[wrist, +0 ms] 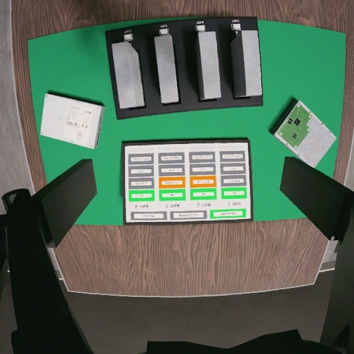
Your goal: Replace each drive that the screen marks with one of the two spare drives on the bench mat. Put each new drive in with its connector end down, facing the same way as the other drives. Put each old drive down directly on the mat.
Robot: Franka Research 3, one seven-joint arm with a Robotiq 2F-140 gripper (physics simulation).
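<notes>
A black dock (175, 109) at the top holds four upright grey drives (129, 75) (167, 70) (209, 65) (248, 62) in a row. A spare drive (72, 121) lies flat with its label up at the left of the green mat (65, 60). The other spare drive (306, 134) lies flat and rotated at the right, its green circuit board up. The screen (186, 197), upside down in this view, has orange cells in the bay 2 and bay 3 columns. My gripper (189, 174) is wide open and empty, above the screen area, with one finger at each side.
The wooden bench (190, 260) extends past the mat at the top and bottom. The screen lies between the two spare drives, below the dock in the view. Small labels (128, 37) (164, 32) (201, 28) (236, 27) mark the dock's far edge.
</notes>
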